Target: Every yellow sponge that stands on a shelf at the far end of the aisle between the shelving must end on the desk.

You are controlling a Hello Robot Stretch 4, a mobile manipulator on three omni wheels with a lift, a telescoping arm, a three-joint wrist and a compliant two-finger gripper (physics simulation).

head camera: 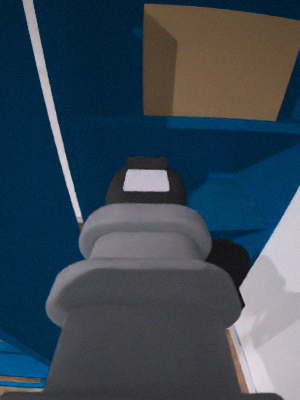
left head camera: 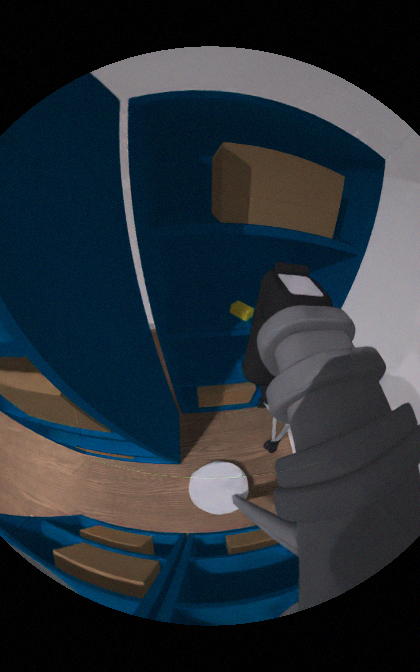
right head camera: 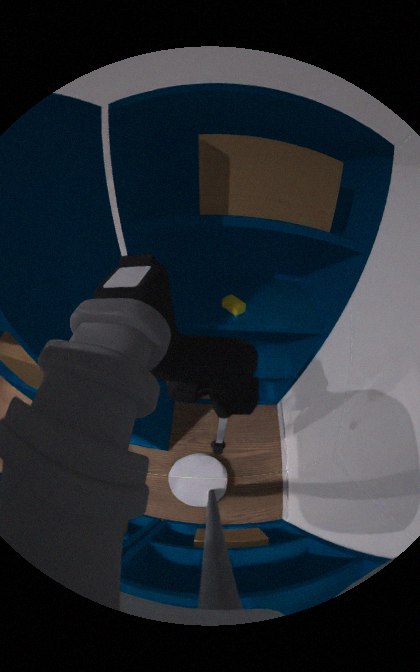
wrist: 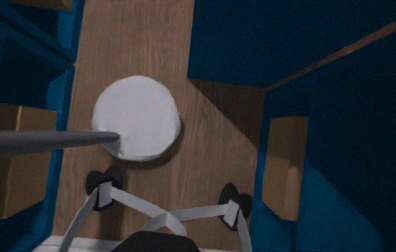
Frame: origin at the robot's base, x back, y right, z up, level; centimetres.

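Seen in the pictures: gripper, fingertip midpoint: [wrist: 171, 188]; robot's base, link origin: [wrist: 142, 120].
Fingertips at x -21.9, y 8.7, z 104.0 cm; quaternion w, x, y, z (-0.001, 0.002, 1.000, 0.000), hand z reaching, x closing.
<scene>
Offsets run from my fingertips to a thing's top centre.
A yellow sponge [left head camera: 242, 310] [right head camera: 234, 305] stands on a middle shelf [right head camera: 290, 320] of the blue shelving. In the left head view the wrist partly borders it on the right. My gripper [left head camera: 267, 424] [wrist: 171, 188] is open and empty, its fingers pointing down over the wooden floor in front of the shelving. The sponge is apart from the fingers and does not show in the wrist view. In the right head view one fingertip shows and the other is hidden. The desk does not show in these views.
A large cardboard box @[dx -62.3, dy +11.4, dz +65.0 cm] [head camera: 225, 65] [left head camera: 295, 192] [right head camera: 280, 182] stands on the shelf above the sponge; another box @[dx -61.9, dy +0.7, dz -72.1 cm] [left head camera: 226, 395] [wrist: 282, 170] is low down. My round white base part [left head camera: 218, 487] [right head camera: 198, 480] [wrist: 136, 117] is near the opposite shelving. A white wall [right head camera: 350, 450] borders the right.
</scene>
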